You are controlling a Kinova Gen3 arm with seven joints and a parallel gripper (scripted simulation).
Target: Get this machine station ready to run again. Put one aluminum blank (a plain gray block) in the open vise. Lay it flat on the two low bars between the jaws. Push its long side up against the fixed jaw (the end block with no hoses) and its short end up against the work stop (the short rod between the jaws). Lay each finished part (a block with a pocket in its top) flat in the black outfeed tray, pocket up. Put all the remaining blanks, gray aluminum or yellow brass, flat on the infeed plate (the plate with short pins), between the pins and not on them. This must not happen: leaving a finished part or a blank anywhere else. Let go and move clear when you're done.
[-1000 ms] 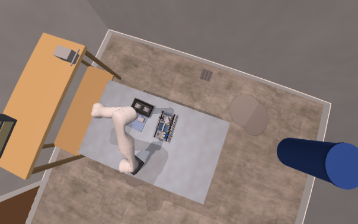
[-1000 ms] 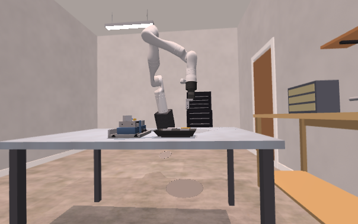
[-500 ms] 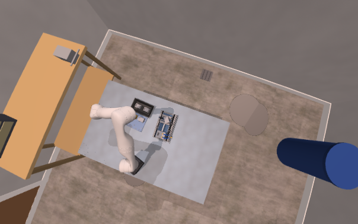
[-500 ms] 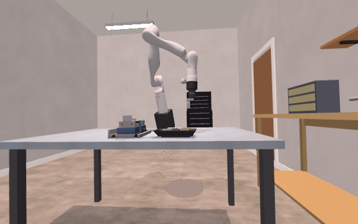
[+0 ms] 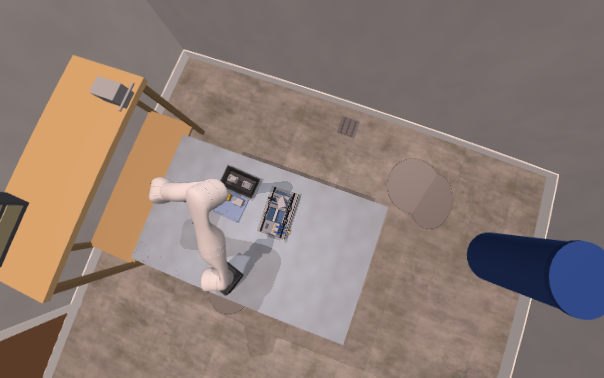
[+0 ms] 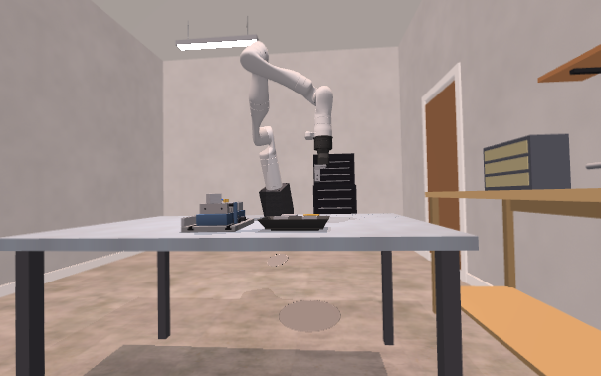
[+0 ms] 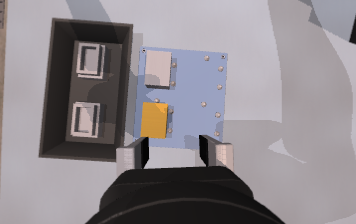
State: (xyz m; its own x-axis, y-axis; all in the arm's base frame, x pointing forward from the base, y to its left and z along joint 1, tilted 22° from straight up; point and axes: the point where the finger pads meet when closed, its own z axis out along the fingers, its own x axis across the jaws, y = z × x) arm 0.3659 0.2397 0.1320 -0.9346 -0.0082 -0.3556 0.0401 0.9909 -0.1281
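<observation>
The yellow brass blank lies 3 cm ahead of my hand, 3 cm to the right of it and 17 cm below it. The rest, counted from my hand: vise (2 cm ahead, 38 cm to the right, 15 cm below).
</observation>
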